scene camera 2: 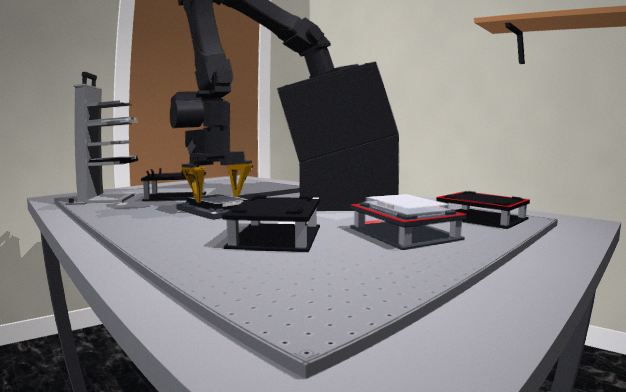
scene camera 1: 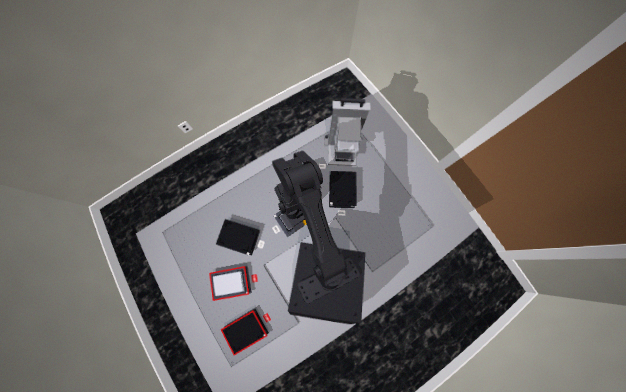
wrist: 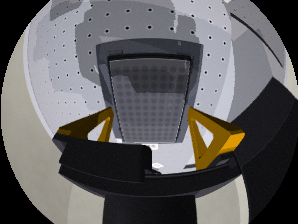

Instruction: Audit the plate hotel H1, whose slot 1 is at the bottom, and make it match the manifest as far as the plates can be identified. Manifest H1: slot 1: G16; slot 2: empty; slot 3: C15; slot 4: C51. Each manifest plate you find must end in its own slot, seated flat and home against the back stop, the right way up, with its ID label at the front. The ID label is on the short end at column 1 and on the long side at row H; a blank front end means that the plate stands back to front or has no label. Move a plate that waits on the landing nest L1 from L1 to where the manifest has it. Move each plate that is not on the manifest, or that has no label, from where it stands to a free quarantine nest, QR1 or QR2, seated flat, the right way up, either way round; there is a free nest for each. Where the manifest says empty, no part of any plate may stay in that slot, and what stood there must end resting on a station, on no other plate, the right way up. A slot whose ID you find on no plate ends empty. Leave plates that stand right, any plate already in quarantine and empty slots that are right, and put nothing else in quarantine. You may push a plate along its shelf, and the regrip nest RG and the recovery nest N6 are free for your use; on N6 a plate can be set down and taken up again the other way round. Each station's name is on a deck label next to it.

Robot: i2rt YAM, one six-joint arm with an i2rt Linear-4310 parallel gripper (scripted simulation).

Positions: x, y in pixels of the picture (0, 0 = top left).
Scene:
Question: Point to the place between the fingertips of my gripper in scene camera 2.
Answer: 217, 200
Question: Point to a pinned nest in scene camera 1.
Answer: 343, 186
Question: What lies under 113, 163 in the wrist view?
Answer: My gripper.

